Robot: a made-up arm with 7 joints. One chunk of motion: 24 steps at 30 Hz.
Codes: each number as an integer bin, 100 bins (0 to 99) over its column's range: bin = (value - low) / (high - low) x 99, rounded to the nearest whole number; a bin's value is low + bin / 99 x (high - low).
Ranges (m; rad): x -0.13..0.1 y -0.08..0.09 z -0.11..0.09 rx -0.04..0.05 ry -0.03..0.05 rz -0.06..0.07
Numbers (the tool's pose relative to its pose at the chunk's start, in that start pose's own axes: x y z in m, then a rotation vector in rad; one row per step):
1: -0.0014 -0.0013 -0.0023 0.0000 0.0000 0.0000
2: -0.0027 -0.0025 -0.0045 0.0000 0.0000 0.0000
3: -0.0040 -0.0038 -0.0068 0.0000 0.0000 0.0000
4: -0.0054 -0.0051 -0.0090 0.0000 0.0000 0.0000
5: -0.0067 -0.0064 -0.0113 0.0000 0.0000 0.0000
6: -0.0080 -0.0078 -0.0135 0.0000 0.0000 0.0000
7: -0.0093 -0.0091 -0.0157 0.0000 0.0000 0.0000
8: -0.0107 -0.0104 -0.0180 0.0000 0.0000 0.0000
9: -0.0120 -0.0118 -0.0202 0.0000 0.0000 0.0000
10: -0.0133 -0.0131 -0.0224 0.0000 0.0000 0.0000
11: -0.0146 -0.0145 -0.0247 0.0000 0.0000 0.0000
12: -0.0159 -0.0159 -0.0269 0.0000 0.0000 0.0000
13: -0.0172 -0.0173 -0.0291 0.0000 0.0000 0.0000
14: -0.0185 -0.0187 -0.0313 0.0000 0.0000 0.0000
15: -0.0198 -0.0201 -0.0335 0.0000 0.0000 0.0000
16: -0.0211 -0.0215 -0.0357 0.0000 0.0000 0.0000
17: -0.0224 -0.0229 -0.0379 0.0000 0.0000 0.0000
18: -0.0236 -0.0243 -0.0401 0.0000 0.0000 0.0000
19: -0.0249 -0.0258 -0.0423 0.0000 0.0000 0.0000
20: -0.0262 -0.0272 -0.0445 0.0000 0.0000 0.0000
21: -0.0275 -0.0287 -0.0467 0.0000 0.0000 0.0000
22: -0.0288 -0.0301 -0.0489 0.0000 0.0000 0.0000
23: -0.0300 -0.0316 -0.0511 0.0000 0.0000 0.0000
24: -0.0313 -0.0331 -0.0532 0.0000 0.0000 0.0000
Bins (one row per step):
1: 55 46 53 44 37 46
2: 55 45 52 44 37 46
3: 54 44 51 44 37 46
4: 54 44 50 44 37 46
5: 53 43 49 44 37 46
6: 53 42 48 44 37 46
7: 52 41 47 44 37 46
8: 51 41 46 44 37 46
9: 51 40 44 44 37 46
10: 50 39 43 44 37 46
11: 50 38 42 44 37 46
12: 49 37 41 44 37 46
13: 49 37 40 44 37 46
14: 48 36 39 44 37 46
15: 47 35 38 44 37 46
16: 47 34 37 44 37 46
17: 46 33 36 44 37 46
18: 46 32 35 44 37 46
19: 45 32 34 44 37 46
20: 45 31 32 44 37 46
21: 44 30 31 44 37 46
22: 44 29 30 44 37 46
23: 43 28 29 44 37 46
24: 42 27 28 44 37 46

